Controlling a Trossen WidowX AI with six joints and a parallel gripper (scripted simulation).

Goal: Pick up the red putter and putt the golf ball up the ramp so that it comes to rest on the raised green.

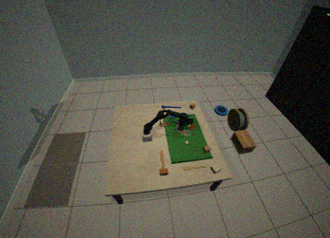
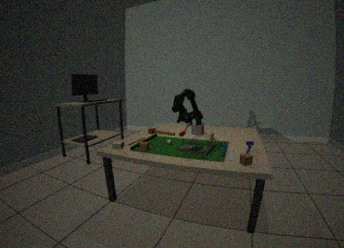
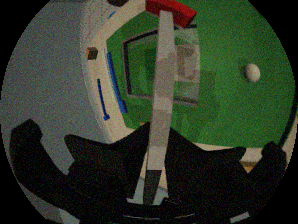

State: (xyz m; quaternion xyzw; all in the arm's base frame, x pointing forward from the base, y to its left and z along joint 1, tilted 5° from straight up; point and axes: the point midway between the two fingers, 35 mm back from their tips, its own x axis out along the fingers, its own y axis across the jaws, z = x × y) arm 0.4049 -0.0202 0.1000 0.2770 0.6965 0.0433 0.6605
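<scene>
Right now my gripper tip is 40 mm short of the red putter and 20 mm to the left of it. Also, from my gripper tip: white golf ball: 180 mm to the right, 140 mm below, 50 mm ahead; then blue tool: 490 mm to the left, 150 mm below, 30 mm ahead; then green mat: 170 mm below, 70 mm ahead, 60 mm to the right.
</scene>
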